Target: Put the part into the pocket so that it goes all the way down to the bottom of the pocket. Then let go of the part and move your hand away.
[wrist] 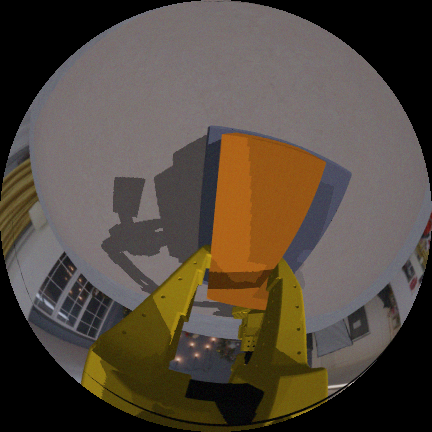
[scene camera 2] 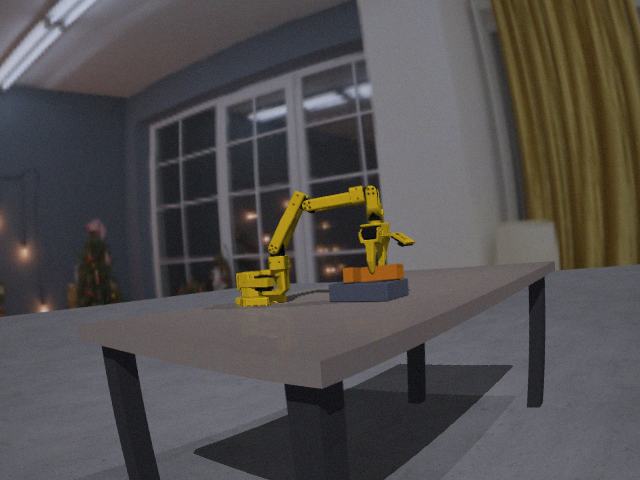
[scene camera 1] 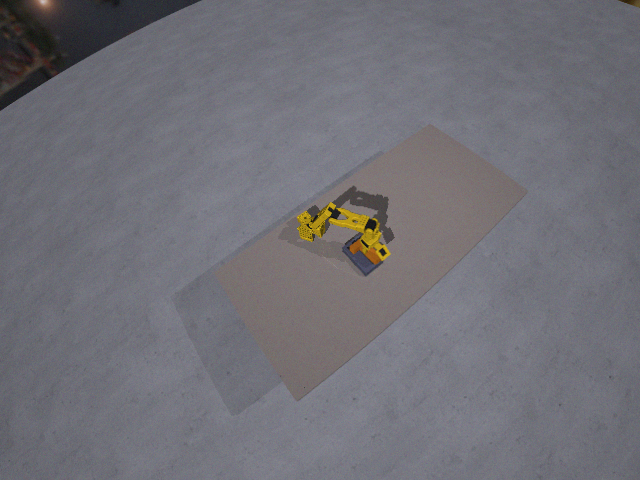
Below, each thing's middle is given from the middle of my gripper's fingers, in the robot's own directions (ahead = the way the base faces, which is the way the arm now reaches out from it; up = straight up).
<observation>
I see the orange part (scene camera 2: 393, 271) 6 cm below my hand. Round my hand: pocket block (scene camera 2: 387, 290): 9 cm below, 1 cm behind.
</observation>
